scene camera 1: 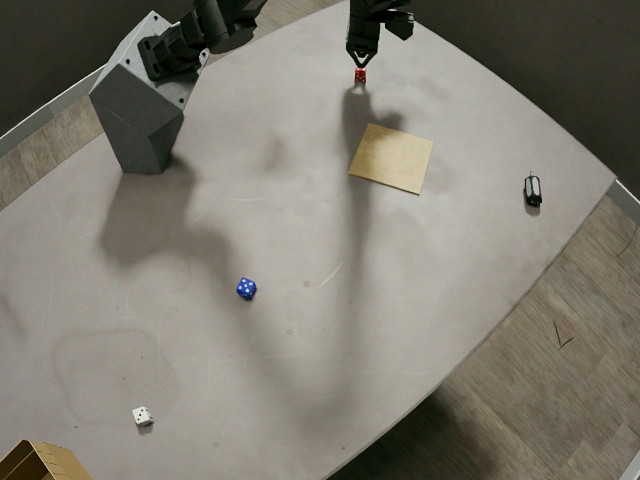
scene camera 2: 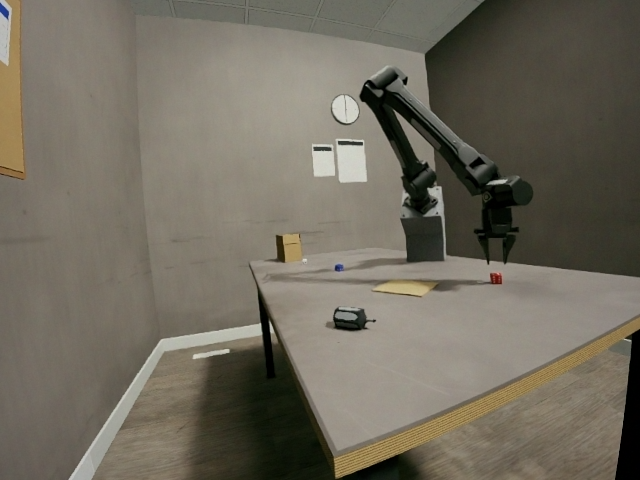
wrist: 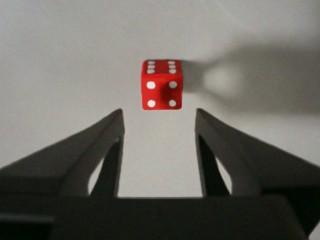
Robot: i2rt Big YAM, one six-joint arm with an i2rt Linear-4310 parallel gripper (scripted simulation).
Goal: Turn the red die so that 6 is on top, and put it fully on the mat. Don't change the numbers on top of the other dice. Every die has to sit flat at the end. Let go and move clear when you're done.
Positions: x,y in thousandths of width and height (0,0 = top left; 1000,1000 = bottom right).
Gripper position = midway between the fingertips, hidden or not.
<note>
In view: my gripper (scene camera 1: 565,130), a red die (wrist: 505,335) and a tan mat (scene camera 1: 610,328).
The tan mat also shows in scene camera 2 (scene camera 2: 627,599). My gripper is seen too in the wrist view (wrist: 498,494). The wrist view does not show the tan mat: it is out of frame.
</note>
